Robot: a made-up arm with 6 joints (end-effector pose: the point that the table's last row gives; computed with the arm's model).
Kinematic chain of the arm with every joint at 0, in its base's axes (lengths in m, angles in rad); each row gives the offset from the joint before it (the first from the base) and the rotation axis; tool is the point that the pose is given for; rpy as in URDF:
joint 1: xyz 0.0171 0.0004 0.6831 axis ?
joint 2: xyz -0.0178 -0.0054 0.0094 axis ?
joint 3: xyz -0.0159 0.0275 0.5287 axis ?
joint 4: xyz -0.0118 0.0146 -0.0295 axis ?
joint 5: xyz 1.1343 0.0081 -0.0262 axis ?
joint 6: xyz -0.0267 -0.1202 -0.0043 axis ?
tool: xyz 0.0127 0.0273 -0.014 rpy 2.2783 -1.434 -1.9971
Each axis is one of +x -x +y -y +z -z.
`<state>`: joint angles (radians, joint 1 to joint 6).
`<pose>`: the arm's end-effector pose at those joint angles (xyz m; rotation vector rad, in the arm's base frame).
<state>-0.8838 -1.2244 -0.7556 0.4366 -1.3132 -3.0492</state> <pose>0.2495 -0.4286 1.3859 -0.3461 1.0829 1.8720</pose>
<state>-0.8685 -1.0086 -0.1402 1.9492 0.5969 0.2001</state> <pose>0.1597 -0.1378 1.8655 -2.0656 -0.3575 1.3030</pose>
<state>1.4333 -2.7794 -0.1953 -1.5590 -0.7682 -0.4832</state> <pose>-0.1846 -1.0550 0.8738 -1.9962 -0.1976 -1.0935</pose>
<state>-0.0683 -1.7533 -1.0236 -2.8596 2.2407 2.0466</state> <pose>0.3796 0.1509 1.3129 0.0270 -0.4328 -1.4098</pose>
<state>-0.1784 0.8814 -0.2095 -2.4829 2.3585 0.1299</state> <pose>0.8757 -0.0345 -0.0076 -2.3489 -0.9480 -1.4644</pose>
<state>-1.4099 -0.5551 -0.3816 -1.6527 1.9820 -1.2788</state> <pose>0.2351 -0.7800 1.2109 0.4274 1.3328 -0.3585</pose>
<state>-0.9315 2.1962 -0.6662 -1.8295 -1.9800 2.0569</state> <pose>-0.3329 0.5991 0.2453 1.8175 -0.7875 -1.8118</pose>
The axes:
joint 1: +z
joint 2: +y
joint 3: -y
joint 4: -x
joint 5: -y
joint 6: -x

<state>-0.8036 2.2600 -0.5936 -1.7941 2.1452 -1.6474</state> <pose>-0.3884 0.5774 0.1645 -1.4041 -1.7347 -1.0660</pose>
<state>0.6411 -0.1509 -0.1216 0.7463 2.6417 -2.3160</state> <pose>0.8789 0.5324 1.2574 -2.2769 -0.6728 -1.5007</pose>
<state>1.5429 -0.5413 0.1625 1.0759 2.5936 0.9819</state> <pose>0.0502 0.5330 1.9323 -0.3217 1.1683 0.7869</pose>
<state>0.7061 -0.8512 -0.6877 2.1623 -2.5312 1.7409</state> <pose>0.4486 0.5182 1.2857 -1.0959 1.1214 0.3510</pose>
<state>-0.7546 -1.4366 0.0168 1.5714 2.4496 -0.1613</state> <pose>-0.3120 0.3265 1.8879 0.7402 0.2385 -2.6319</pose>
